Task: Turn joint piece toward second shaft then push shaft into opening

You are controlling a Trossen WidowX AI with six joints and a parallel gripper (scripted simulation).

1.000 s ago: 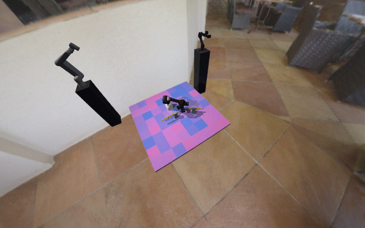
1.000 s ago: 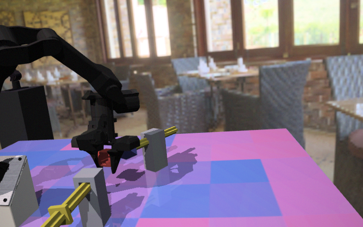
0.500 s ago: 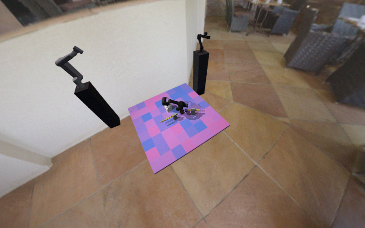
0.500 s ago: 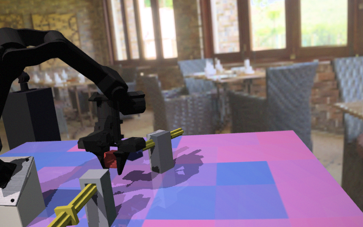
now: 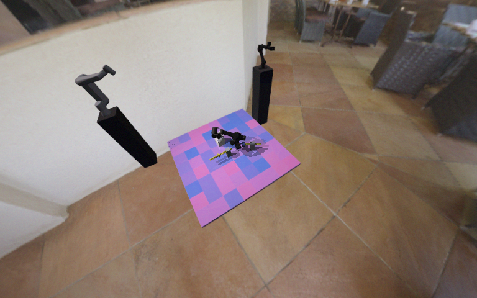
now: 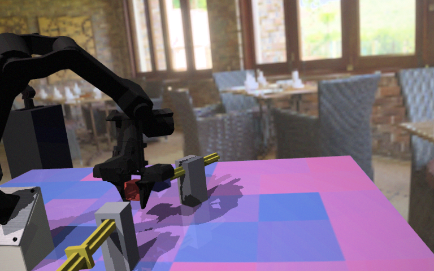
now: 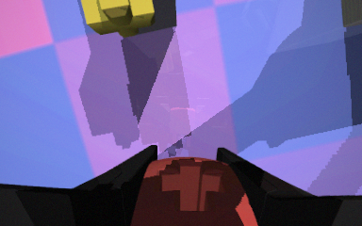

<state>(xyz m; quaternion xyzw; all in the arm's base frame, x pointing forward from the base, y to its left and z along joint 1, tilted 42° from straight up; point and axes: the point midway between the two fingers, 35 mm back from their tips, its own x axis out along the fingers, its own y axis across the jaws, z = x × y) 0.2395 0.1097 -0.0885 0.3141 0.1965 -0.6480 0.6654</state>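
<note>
Right now the red joint piece is 4 cm above my gripper tip and 2 cm to the left of it.
</note>
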